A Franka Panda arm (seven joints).
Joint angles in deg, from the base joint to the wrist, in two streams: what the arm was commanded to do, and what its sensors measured. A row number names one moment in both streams.
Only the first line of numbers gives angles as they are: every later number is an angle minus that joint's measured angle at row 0.
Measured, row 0:
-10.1 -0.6 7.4 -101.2 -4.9 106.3 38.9
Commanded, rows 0 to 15:
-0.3 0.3 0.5 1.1 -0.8 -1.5 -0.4
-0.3 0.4 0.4 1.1 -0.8 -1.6 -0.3
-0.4 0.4 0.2 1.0 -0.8 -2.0 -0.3
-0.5 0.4 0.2 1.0 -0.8 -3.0 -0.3
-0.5 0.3 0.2 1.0 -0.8 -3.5 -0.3
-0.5 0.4 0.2 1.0 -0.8 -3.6 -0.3
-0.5 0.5 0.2 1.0 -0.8 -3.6 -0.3
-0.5 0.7 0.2 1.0 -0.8 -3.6 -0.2
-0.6 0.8 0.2 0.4 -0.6 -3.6 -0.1
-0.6 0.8 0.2 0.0 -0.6 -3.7 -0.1
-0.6 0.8 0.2 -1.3 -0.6 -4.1 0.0
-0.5 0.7 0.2 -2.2 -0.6 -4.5 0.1
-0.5 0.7 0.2 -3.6 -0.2 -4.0 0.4
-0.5 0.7 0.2 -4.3 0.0 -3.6 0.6
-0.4 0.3 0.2 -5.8 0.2 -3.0 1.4
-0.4 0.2 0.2 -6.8 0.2 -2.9 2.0
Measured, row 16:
-0.3 0.9 -0.1 -2.9 0.0 -3.5 0.1
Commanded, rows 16 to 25:
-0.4 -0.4 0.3 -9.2 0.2 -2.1 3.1
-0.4 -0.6 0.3 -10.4 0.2 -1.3 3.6
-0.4 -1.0 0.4 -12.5 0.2 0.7 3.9
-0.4 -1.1 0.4 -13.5 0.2 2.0 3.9
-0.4 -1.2 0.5 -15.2 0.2 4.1 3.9
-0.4 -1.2 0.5 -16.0 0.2 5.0 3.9
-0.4 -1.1 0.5 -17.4 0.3 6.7 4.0
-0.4 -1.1 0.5 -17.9 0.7 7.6 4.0
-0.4 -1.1 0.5 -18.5 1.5 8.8 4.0
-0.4 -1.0 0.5 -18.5 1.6 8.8 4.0
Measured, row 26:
-0.2 0.9 0.0 -14.9 0.3 5.3 2.9
